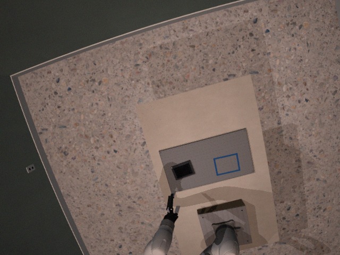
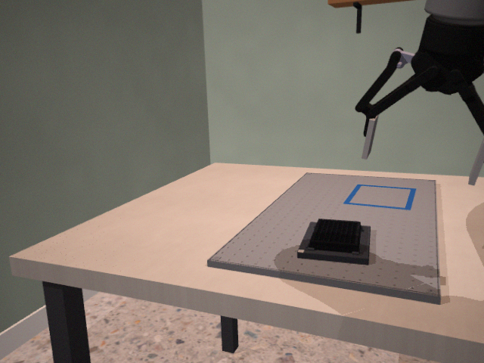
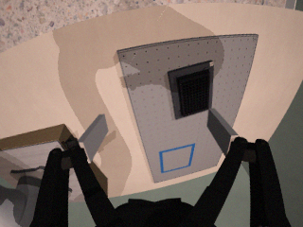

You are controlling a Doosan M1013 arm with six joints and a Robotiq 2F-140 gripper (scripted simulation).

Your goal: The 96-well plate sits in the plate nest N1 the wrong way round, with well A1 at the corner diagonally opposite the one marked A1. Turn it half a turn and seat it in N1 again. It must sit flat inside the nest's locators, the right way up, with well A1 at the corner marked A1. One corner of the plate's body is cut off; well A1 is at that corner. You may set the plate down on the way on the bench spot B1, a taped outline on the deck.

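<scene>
Now: the black 96-well plate 13 cm ahead of my hand, 10 cm to the right of it and 17 cm below it. Round my hand: small white A1 mark: 18 cm ahead, 2 cm to the right, 17 cm below; then plate nest N1: 13 cm ahead, 10 cm to the right, 18 cm below.
</scene>
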